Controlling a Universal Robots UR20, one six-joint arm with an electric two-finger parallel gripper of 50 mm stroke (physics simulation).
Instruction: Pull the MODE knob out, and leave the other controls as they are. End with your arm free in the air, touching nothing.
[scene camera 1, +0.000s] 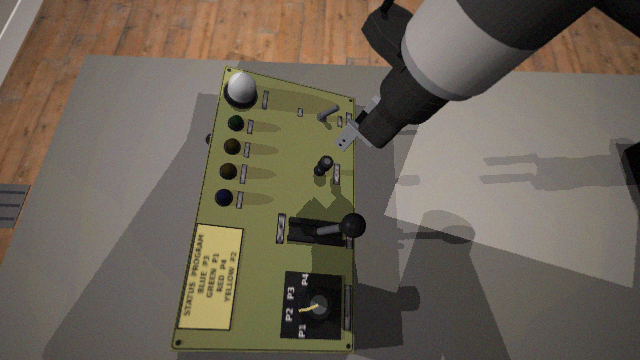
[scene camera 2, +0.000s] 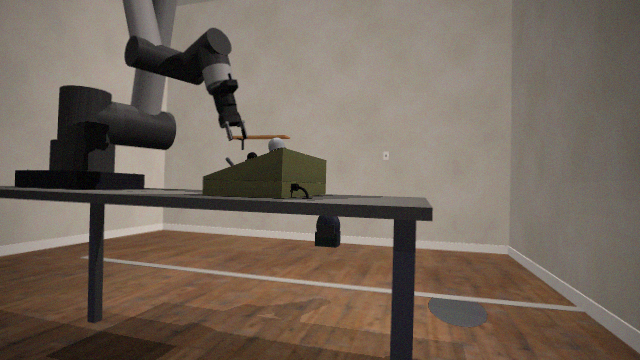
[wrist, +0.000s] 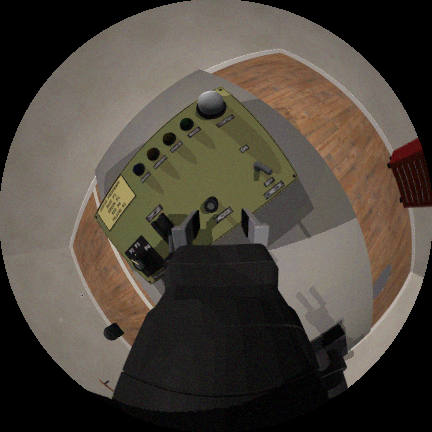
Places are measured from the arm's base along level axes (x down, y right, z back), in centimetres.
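Pixels of known places: gripper, fingertip midpoint: (scene camera 1: 350, 135) (scene camera 2: 238, 139) (wrist: 220, 217).
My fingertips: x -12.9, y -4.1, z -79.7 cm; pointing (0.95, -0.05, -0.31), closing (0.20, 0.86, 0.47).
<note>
Ahead of a thing's pixels: the offset from my fingertips to its top centre. "spot": to the spot under its first point.
The small black round-headed knob @[dx +6.8, dy -1.9, dz -4.2 cm] (scene camera 1: 324, 164) (wrist: 211, 204), which I take for the MODE knob, stands out from the green sloping panel (scene camera 1: 265, 200) (scene camera 2: 240, 182) (wrist: 200, 175). Its label plate @[spot: dx +12.6, dy -1.7, dz -1.3 cm] (scene camera 1: 336, 174) (wrist: 223, 215) is too blurred to read. How far out the knob sits is hard to tell. My gripper (scene camera 1: 357, 124) (scene camera 2: 238, 137) (wrist: 220, 217) is open and empty. It hangs in the air above the panel's edge, off to one side of the knob and apart from it. In the wrist view the knob shows beyond the fingertips, toward the left finger.
A toggle switch @[dx +7.4, dy +10.1, dz -4.6 cm] (scene camera 1: 328, 113) (wrist: 262, 168) stands near the gripper. A ball-topped lever @[dx +3.4, dy -13.1, dz +2.7 cm] (scene camera 1: 353, 225) and a rotary selector @[dx +7.6, dy -25.7, dz -1.2 cm] (scene camera 1: 318, 305) are on the knob's other side. A white dome @[spot: dx +2.1, dy +7.5, dz -20.1 cm] (scene camera 1: 242, 88) (scene camera 2: 276, 144) (wrist: 211, 103) and several small dark lamps line the far edge.
</note>
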